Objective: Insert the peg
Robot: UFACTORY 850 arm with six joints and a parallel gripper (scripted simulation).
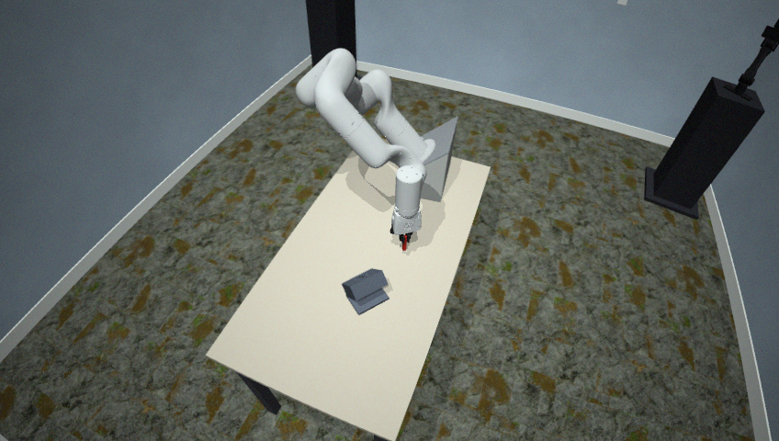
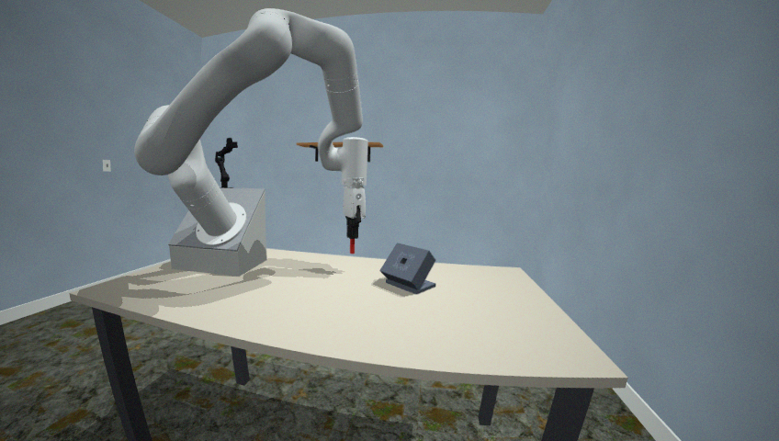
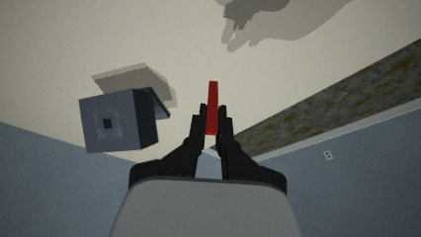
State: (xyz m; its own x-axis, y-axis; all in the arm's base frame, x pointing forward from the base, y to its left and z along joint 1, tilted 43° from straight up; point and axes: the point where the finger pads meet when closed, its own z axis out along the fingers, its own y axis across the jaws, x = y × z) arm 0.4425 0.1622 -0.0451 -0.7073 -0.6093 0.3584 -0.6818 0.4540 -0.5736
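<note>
The red peg lies 40 mm below my hand. Round my hand: grey base plate 220 mm ahead, 140 mm below, 40 mm to the right.
</note>
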